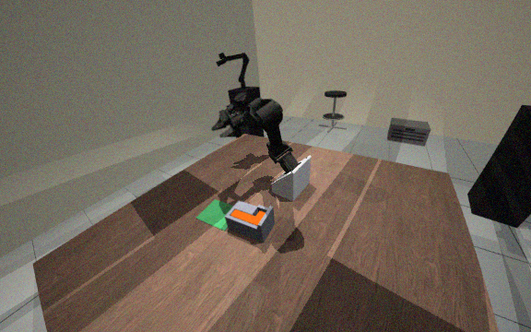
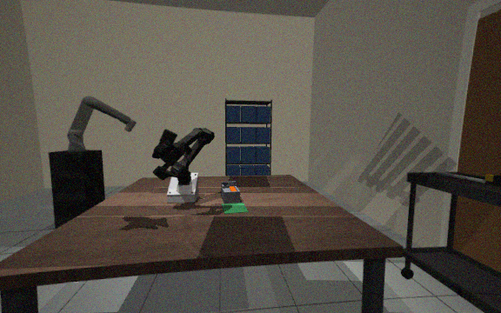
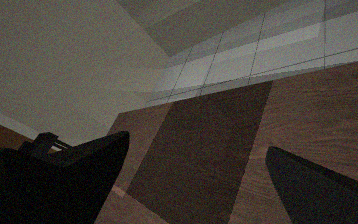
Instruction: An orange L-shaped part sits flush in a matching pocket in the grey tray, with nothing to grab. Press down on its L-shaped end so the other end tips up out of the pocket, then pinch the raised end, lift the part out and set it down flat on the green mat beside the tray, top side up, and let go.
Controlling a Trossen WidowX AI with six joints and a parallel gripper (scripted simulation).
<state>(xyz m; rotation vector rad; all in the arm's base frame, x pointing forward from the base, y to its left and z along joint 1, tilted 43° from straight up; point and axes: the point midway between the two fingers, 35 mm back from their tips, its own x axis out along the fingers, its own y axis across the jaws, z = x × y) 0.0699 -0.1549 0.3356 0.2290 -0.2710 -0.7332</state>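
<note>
Now: gripper tip 360 mm to the right of the orange L-shaped part, 190 mm above it and 170 mm short of it. The rest, counted from my gripper tip: green mat: 250 mm below, 200 mm to the left, 200 mm ahead.
</note>
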